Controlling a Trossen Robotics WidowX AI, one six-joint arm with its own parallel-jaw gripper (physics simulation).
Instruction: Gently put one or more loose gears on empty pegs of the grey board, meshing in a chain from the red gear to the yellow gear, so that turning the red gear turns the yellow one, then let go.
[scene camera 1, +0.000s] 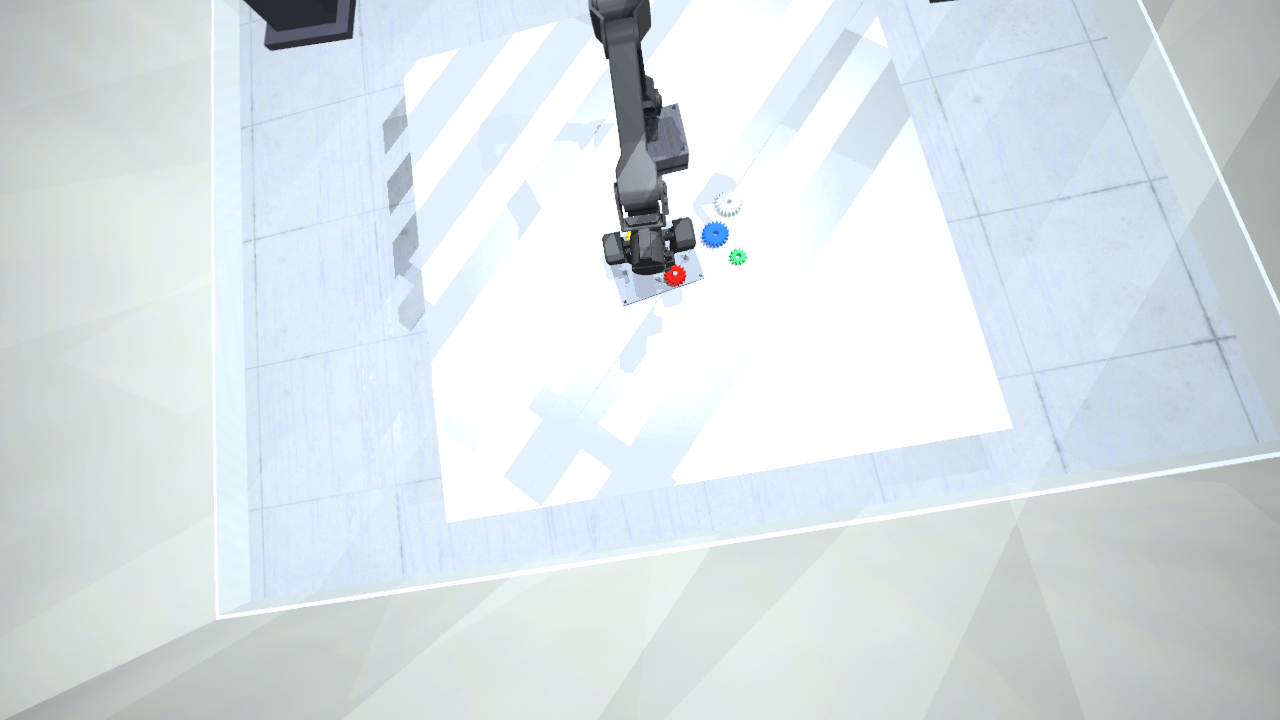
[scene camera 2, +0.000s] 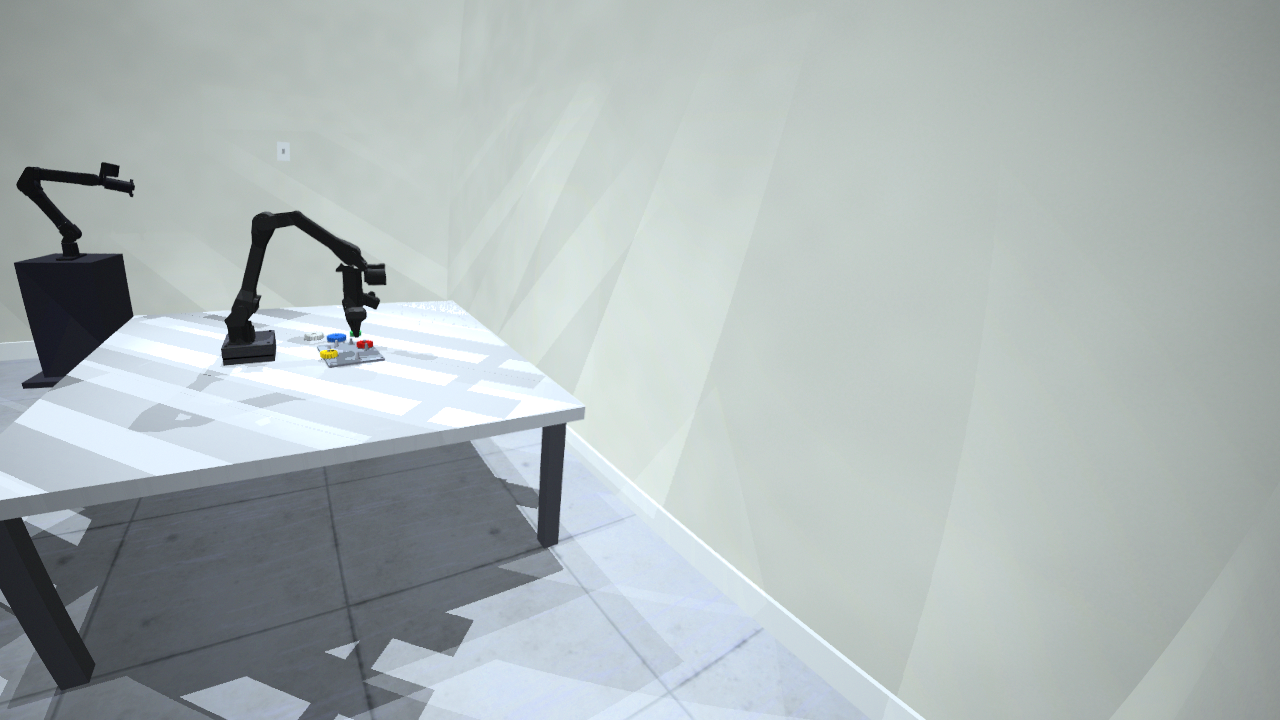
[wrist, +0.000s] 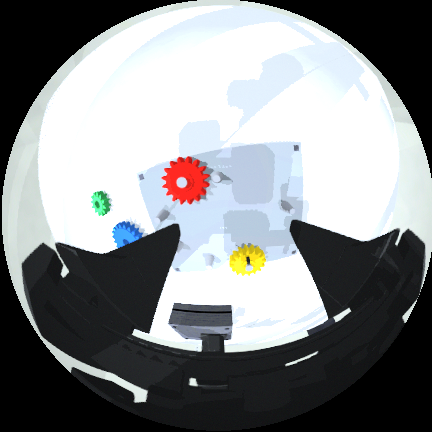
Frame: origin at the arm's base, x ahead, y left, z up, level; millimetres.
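Seen in the pictures: gripper, between the fingertips: (scene camera 2: 355, 333) (wrist: 236, 227); arm's base, origin of its link: (scene camera 2: 242, 341) (wrist: 212, 336).
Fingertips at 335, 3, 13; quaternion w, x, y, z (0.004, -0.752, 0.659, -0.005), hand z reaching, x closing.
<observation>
Pixels of each thing's top centre, then the offset from my fingertips to it, as dx, dy, dz. "spot": a spot on its surface instead. Level surfaces: height alone.
- grey board, centre of its top: (wrist: 229, 231) (scene camera 1: 651, 254) (scene camera 2: 347, 345) -26, +0, -38
- red gear, a spot on its surface: (wrist: 192, 189) (scene camera 1: 670, 271) (scene camera 2: 362, 342) spot: +16, +44, -46
- yellow gear, centre of its top: (wrist: 248, 265) (scene camera 1: 636, 234) (scene camera 2: 328, 350) -82, -35, -43
- peg, centre of its top: (wrist: 216, 178) +31, +19, -40
- blue gear, centre of its top: (wrist: 125, 242) (scene camera 1: 715, 233) (scene camera 2: 336, 335) -75, +157, -52
- small green gear, centre of its top: (wrist: 96, 204) (scene camera 1: 738, 255) -14, +207, -52
- white gear, centre of its top: (scene camera 1: 729, 201) (scene camera 2: 313, 333) -154, +195, -52
- white table, height of its surface: dz -69
The grey board (scene camera 1: 646, 290) (wrist: 200, 200) bears a red gear (scene camera 1: 674, 275) (scene camera 2: 364, 343) (wrist: 192, 189) and a yellow gear (scene camera 1: 629, 235) (scene camera 2: 328, 354) (wrist: 239, 261), each on a peg and apart. Several pegs stand bare, including one peg (wrist: 216, 177) close beside the red gear. A blue gear (scene camera 1: 715, 234) (scene camera 2: 335, 337) (wrist: 126, 234), a small green gear (scene camera 1: 737, 260) (wrist: 101, 199) and a white gear (scene camera 1: 727, 211) (scene camera 2: 313, 336) lie loose beside the board. My gripper (scene camera 2: 356, 334) (wrist: 236, 227) is open and empty above the board. A finger partly hides the blue gear in the wrist view; white does not show there.
The arm's base (scene camera 1: 671, 143) (scene camera 2: 248, 347) (wrist: 201, 320) stands on the white table (scene camera 1: 850, 358) (scene camera 2: 501, 407), behind the board. The arm covers part of the board in scene camera 1. Another arm (scene camera 2: 67, 179) stands on a dark pedestal (scene camera 2: 76, 308) beyond the table.
</observation>
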